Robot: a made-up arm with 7 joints. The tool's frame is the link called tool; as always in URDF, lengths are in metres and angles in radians.
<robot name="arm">
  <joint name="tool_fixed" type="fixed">
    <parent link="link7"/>
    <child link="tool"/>
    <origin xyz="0 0 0" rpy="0 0 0"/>
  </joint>
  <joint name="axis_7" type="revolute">
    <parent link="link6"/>
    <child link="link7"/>
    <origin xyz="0 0 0" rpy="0 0 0"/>
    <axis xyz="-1 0 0"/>
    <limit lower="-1.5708" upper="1.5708" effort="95" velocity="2"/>
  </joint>
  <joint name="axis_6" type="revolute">
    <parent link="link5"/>
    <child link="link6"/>
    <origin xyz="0 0 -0.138" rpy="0 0 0"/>
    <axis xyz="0 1 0"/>
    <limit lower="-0.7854" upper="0.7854" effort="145" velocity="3"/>
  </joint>
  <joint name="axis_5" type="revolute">
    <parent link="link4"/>
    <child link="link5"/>
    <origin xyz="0 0 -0.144" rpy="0 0 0"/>
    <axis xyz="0 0 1"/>
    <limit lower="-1.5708" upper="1.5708" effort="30" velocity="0.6"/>
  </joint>
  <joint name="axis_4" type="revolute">
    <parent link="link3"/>
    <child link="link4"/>
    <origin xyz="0 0 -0.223" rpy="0 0 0"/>
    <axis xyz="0 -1 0"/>
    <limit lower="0" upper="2.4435" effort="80" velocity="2"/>
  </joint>
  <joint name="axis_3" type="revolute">
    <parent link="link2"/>
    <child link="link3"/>
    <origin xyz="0 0 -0.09" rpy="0 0 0"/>
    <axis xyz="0 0 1"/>
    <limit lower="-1.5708" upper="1.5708" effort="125" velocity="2.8"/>
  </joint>
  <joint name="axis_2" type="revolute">
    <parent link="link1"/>
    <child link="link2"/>
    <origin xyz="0 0.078 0" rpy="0 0 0"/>
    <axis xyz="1 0 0"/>
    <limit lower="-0.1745" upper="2" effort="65" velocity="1.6"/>
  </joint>
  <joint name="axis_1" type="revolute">
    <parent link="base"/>
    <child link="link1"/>
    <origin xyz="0 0.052 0" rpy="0 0 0"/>
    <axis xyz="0 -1 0"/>
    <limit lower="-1.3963" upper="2" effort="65" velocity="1.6"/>
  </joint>
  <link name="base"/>
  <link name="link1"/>
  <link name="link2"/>
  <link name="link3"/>
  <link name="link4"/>
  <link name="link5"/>
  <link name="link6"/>
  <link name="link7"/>
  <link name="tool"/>
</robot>
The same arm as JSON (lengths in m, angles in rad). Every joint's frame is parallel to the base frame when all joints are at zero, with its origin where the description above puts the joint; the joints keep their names.
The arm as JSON. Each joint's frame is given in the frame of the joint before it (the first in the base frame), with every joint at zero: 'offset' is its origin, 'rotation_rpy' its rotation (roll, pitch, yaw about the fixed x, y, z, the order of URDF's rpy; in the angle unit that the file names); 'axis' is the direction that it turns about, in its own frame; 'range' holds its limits. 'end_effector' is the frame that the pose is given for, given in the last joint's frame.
{"length_unit": "m", "angle_unit": "rad", "chain": [
  {"id": "axis_1", "offset": [0.0, 0.052, 0.0], "rotation_rpy": [0.0, 0.0, 0.0], "axis": [0.0, -1.0, 0.0], "range": [-1.3963, 2.0]},
  {"id": "axis_2", "offset": [0.0, 0.078, 0.0], "rotation_rpy": [0.0, 0.0, 0.0], "axis": [1.0, 0.0, 0.0], "range": [-0.1745, 2.0]},
  {"id": "axis_3", "offset": [0.0, 0.0, -0.09], "rotation_rpy": [0.0, 0.0, 0.0], "axis": [0.0, 0.0, 1.0], "range": [-1.5708, 1.5708]},
  {"id": "axis_4", "offset": [0.0, 0.0, -0.223], "rotation_rpy": [0.0, 0.0, 0.0], "axis": [0.0, -1.0, 0.0], "range": [0.0, 2.4435]},
  {"id": "axis_5", "offset": [0.0, 0.0, -0.144], "rotation_rpy": [0.0, 0.0, 0.0], "axis": [0.0, 0.0, 1.0], "range": [-1.5708, 1.5708]},
  {"id": "axis_6", "offset": [0.0, 0.0, -0.138], "rotation_rpy": [0.0, 0.0, 0.0], "axis": [0.0, 1.0, 0.0], "range": [-0.7854, 0.7854]},
  {"id": "axis_7", "offset": [0.0, 0.0, 0.0], "rotation_rpy": [0.0, 0.0, 0.0], "axis": [-1.0, 0.0, 0.0], "range": [-1.5708, 1.5708]}
], "end_effector": {"offset": [0.0, 0.0, 0.0], "rotation_rpy": [0.0, 0.0, 0.0]}}

